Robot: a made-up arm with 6 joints.
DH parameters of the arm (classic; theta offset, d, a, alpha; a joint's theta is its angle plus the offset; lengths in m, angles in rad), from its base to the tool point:
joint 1: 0 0.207 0 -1.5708
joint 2: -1.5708 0 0.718 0
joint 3: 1.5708 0.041 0 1.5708
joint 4: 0 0.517 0 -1.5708
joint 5: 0 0 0 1.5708
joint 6: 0 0.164 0 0
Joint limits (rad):
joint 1: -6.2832..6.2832
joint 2: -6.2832..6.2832
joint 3: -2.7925..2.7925
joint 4: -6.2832..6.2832
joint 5: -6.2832..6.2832
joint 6: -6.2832..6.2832
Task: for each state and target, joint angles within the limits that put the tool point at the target. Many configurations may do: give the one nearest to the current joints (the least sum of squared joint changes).
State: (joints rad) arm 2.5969 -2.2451 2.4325 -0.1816 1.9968 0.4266
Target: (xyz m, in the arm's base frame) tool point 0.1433 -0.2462 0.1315
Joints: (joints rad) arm 2.2433 -2.2923 2.5440 0.0017 1.9899 0.4266
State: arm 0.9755 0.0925 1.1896 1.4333 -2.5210 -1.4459
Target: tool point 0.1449 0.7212 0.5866
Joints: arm 1.4315 0.6214 1.5368 1.5074 -2.6002 -1.4459
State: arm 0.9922 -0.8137 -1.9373 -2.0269 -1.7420 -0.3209
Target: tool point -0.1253 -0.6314 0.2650
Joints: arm 1.6657 -0.7549 -2.2668 -2.0144 -1.8201 -0.3209
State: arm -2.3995 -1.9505 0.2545 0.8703 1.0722 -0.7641
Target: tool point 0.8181 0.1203 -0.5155
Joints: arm -2.8009 -2.7341 0.8295 0.8120 1.5623 -0.7641
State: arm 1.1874 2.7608 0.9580 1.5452 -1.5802 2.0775
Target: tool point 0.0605 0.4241 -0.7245
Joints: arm 1.7087 2.2871 1.1187 1.6033 -1.8108 2.0775
